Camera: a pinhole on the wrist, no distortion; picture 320 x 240 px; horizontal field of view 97.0 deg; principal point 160.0 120.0 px. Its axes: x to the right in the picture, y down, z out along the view. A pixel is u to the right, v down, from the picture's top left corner.
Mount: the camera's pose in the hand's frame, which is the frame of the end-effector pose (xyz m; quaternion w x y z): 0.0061 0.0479 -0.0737 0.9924 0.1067 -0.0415 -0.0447
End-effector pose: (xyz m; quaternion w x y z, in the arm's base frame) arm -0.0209 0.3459 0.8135 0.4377 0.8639 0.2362 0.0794
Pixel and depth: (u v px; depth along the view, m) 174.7 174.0 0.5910
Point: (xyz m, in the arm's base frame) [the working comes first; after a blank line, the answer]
In the camera's frame: 0.0614 0.2255 0.5910

0.2437 -0.1081 0.5859
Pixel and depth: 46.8 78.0 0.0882
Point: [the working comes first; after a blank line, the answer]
In the camera's frame: -0.0705 -0.0262 0.0882

-0.0816 0.3040 0.8265
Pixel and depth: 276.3 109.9 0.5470
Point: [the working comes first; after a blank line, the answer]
In the camera's frame: 0.4494 -0.0390 0.5470

0.4445 0.2637 0.3765
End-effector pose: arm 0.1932 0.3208 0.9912 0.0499 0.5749 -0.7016 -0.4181
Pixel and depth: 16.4 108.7 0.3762
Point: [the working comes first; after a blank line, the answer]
In the camera's frame: -0.3816 -0.0300 0.3762

0.2049 0.8053 0.9783
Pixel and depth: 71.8 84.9 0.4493
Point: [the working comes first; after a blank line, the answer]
In the camera's frame: -0.2799 -0.1114 0.4493

0.2217 0.7643 0.8357
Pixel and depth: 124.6 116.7 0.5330
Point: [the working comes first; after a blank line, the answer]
In the camera's frame: -0.1333 -0.0124 0.5330

0.0611 0.7001 0.7441
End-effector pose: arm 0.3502 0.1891 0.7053 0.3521 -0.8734 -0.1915 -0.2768
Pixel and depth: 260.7 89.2 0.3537
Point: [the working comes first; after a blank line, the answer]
In the camera's frame: 0.2516 -0.0770 0.3537

0.5469 0.5008 0.7401
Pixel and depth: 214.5 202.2 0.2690
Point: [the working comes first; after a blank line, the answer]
In the camera's frame: 0.1036 0.1562 0.2690

0.5758 0.2772 0.5595
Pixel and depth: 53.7 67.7 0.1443
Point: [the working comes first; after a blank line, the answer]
In the camera's frame: -0.1084 -0.0533 0.1443

0.2623 0.2226 0.6153
